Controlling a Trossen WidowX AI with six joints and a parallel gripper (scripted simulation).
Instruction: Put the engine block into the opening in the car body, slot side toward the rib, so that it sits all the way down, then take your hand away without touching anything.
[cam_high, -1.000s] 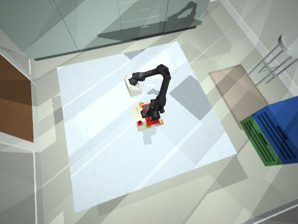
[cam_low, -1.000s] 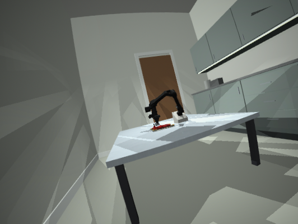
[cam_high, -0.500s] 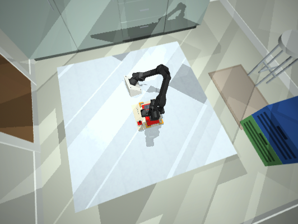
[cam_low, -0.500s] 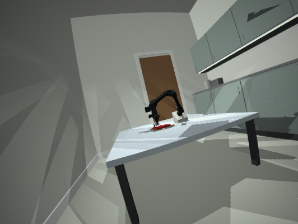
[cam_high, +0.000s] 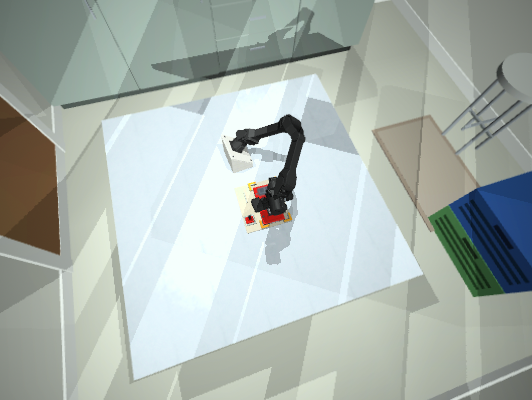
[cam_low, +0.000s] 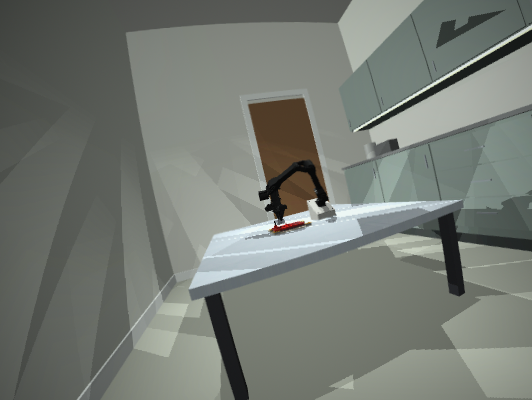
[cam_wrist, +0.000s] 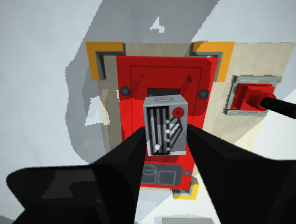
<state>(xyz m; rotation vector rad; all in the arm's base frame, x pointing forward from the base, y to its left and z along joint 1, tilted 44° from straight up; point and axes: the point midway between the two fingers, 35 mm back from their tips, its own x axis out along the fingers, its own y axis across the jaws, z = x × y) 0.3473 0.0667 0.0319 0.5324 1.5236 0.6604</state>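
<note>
Now: gripper tip 10 mm above the engine block.
</note>
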